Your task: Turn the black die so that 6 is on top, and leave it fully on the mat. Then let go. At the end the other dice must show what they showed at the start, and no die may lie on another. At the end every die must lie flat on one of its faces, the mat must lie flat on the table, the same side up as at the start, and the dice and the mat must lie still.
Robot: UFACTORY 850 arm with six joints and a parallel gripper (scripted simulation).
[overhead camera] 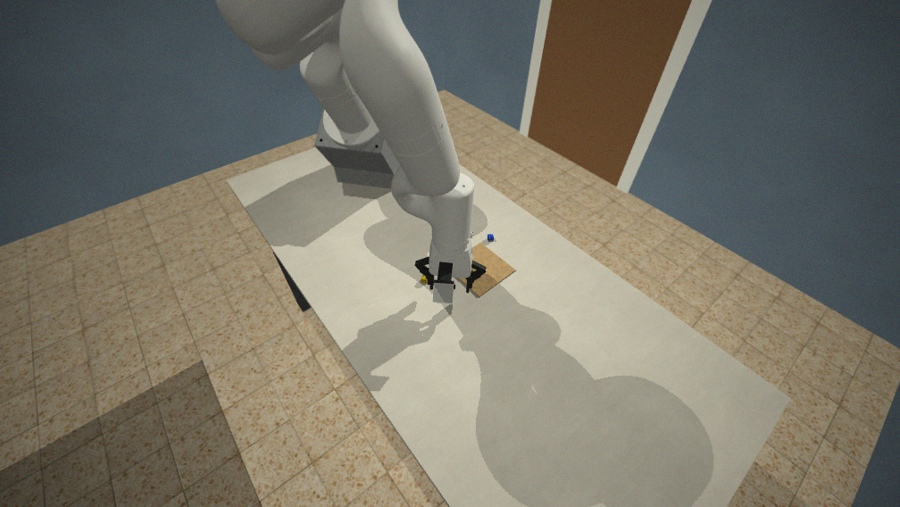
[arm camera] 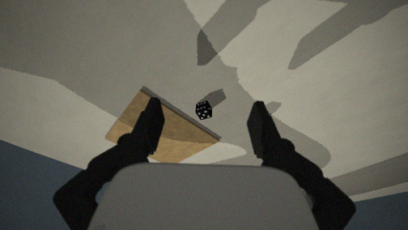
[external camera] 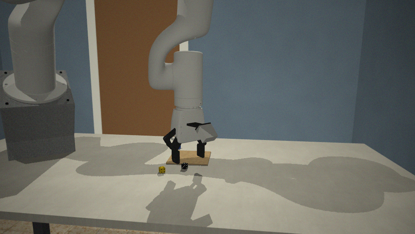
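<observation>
My gripper is now 2 cm past the black die, 2 cm to the right of it and 4 cm above it. Also, from my hand: blue die 10 cm behind, 22 cm to the left, 4 cm below; tan square mat 3 cm behind, 12 cm to the left, 4 cm below; yellow die 8 cm behind, 3 cm to the right, 4 cm below.
</observation>
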